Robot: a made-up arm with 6 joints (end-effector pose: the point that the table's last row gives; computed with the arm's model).
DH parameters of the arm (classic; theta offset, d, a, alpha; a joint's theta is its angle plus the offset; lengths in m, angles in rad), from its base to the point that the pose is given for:
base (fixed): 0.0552 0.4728 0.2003 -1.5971
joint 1: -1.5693 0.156 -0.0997 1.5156
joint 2: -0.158 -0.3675 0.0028 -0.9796
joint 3: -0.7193 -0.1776 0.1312 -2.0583
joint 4: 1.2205 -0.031 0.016 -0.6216
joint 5: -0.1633 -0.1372 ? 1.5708
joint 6: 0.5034 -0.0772 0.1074 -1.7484
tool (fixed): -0.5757 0.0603 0 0
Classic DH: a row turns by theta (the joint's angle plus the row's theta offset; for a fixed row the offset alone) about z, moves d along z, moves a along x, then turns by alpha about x.
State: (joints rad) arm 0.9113 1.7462 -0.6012 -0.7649 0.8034 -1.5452
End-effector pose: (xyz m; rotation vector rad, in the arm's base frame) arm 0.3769 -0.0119 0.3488 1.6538 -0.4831 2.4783
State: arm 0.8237 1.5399 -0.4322 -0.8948 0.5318 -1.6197
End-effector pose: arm 0.3508 0.0070 0.3927 1.0628 -0.1636 2.6027
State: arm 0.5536 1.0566 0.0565 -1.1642 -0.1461 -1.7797
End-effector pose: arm 0.3343 0.1237 0.4671 0.0926 0.7078 2.2093
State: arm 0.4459 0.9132 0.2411 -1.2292 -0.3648 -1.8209
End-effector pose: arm 0.3558 0.1676 0.4884 -0.0439 0.9875 1.9880
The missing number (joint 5, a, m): -0.0286
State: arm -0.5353 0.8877 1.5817 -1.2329 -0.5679 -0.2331
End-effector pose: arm 0.6275 0.2968 0.8233 0.7624 0.3964 -0.1356
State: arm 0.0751 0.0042 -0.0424 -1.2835 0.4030 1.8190
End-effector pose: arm 0.5366 0.0451 0.2349 -2.2776 -0.4708 -0.0413
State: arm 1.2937 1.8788 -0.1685 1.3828 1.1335 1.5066
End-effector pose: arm 0.3935 0.3428 0.2569 -0.4613 0.8339 0.9211
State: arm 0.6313 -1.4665 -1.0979 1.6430 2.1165 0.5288
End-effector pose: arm 0.2356 0.2242 -0.0263 2.0730 -1.3870 0.2881
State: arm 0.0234 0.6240 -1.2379 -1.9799 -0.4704 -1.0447
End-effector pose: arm 0.4161 0.0498 0.2780 -0.1541 -0.8199 1.6146
